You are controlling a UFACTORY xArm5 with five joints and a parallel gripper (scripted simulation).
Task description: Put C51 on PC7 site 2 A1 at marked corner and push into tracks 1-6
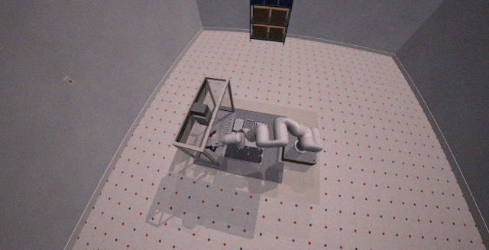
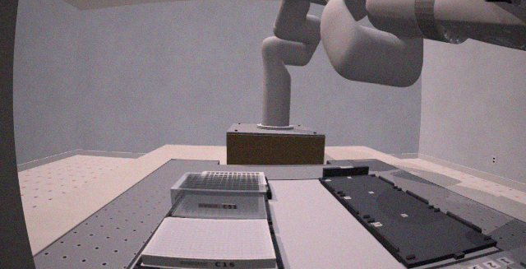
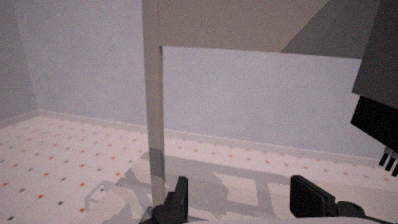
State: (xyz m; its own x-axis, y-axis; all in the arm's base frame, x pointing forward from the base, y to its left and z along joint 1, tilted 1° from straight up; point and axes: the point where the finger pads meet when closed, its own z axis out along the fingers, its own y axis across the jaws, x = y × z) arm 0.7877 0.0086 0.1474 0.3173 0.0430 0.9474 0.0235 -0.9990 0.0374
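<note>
Now: hand 330 mm past the nest S2, 230 mm to the left of it and 210 mm above it. From my hand the other things lie so: instrument frame post (130 mm ahead, 100 mm to the left, 30 mm above); plate carrier PC7 (280 mm behind, 200 mm below, 30 mm to the left).
</note>
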